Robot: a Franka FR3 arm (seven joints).
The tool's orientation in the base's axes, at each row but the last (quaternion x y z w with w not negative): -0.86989 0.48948 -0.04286 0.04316; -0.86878 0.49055 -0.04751 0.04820; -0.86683 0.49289 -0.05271 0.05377; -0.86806 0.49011 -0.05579 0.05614; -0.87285 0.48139 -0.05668 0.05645; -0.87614 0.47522 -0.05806 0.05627; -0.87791 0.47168 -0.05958 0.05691; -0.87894 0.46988 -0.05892 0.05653; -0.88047 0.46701 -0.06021 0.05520; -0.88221 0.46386 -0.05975 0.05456
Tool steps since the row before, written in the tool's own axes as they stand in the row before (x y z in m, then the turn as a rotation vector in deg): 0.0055 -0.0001 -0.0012 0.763 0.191 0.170; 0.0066 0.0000 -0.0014 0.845 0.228 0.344; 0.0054 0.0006 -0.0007 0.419 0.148 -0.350; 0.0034 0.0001 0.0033 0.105 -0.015 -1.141; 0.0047 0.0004 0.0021 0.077 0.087 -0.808; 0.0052 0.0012 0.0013 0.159 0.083 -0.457; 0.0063 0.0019 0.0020 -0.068 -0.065 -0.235; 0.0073 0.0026 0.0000 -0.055 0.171 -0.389; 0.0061 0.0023 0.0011 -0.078 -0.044 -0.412; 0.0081 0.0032 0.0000 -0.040 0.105 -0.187
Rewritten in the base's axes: 0.0028 -0.0047 0.0014 0.252 -0.746 -0.166; 0.0032 -0.0057 0.0016 0.286 -0.829 -0.341; 0.0021 -0.0050 0.0008 0.037 -0.450 0.341; 0.0022 -0.0028 -0.0031 -0.107 -0.131 1.133; 0.0025 -0.0041 -0.0019 -0.156 -0.147 0.788; 0.0020 -0.0050 -0.0012 -0.053 -0.198 0.446; 0.0022 -0.0062 -0.0019 -0.021 0.082 0.238; 0.0019 -0.0075 0.0000 -0.231 -0.066 0.355; 0.0017 -0.0063 -0.0011 -0.072 0.072 0.409; 0.0020 -0.0085 0.0000 -0.137 -0.034 0.166
